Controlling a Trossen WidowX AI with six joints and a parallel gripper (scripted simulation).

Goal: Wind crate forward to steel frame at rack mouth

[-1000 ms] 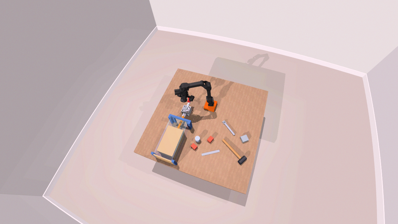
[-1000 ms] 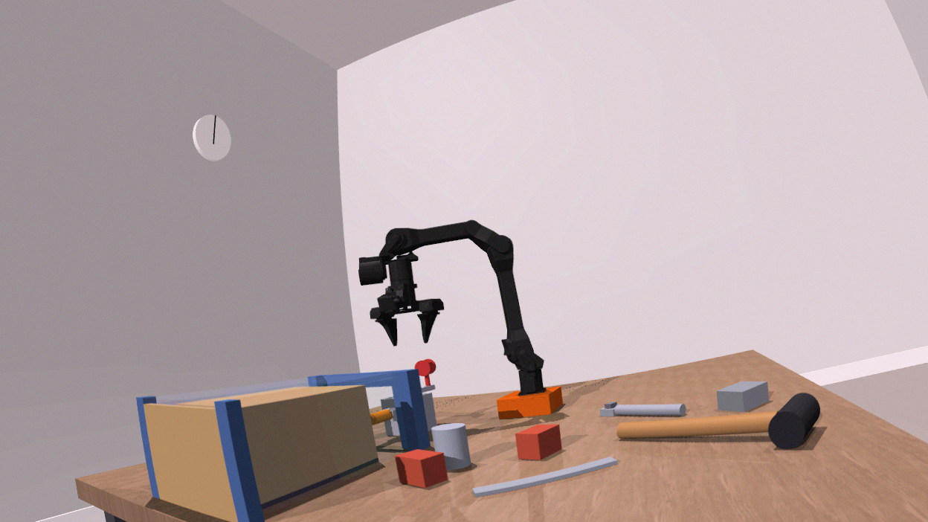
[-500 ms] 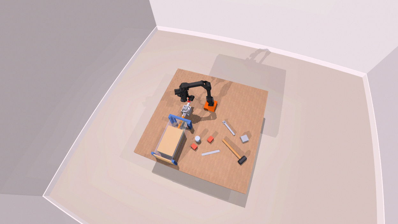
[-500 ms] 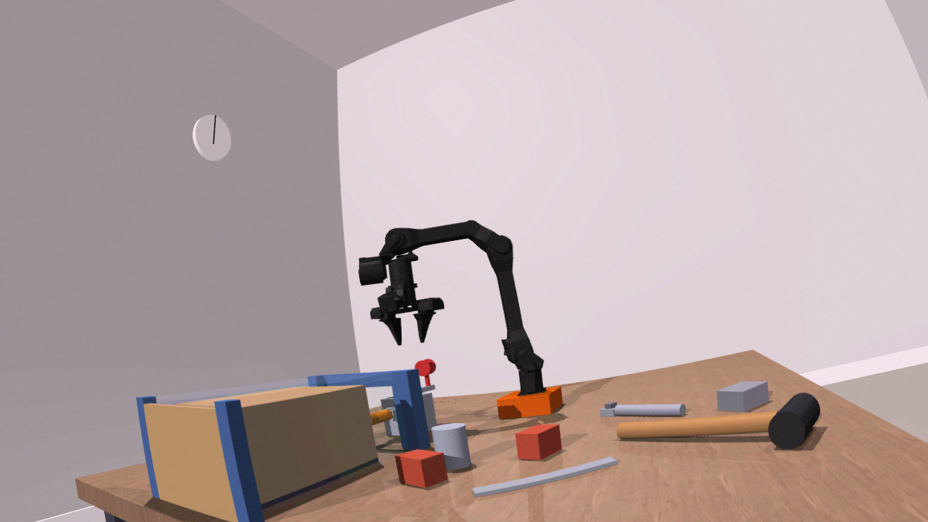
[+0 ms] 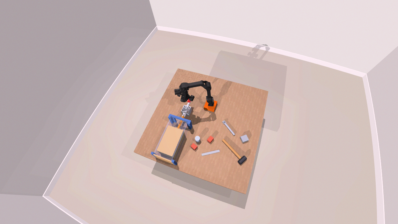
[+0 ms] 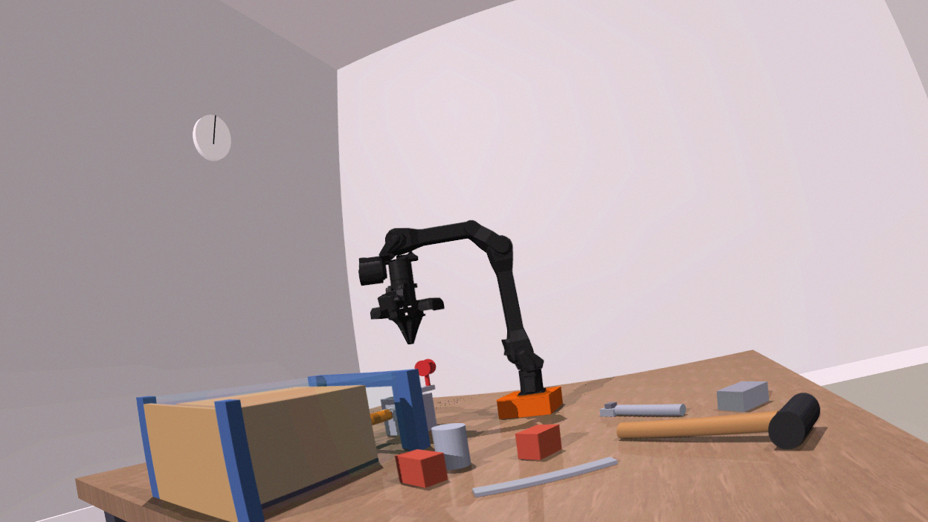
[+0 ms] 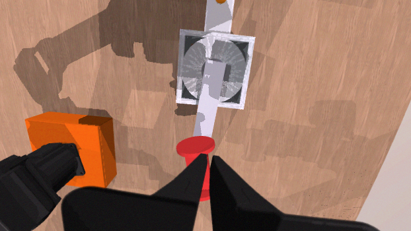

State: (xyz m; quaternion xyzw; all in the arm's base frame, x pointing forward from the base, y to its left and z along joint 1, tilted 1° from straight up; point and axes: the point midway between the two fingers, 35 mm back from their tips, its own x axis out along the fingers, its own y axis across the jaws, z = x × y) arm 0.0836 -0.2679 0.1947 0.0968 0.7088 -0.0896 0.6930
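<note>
The red knob lies 50 mm behind my gripper tip, 10 mm to the left of it and 80 mm below it. Also, from my gripper tip: grey winch handle: 10 mm behind, 110 mm below; then blue frame bar: 210 mm ahead, 40 mm to the right, 110 mm below; then grey winch: 30 mm ahead, 20 mm to the right, 180 mm below.
</note>
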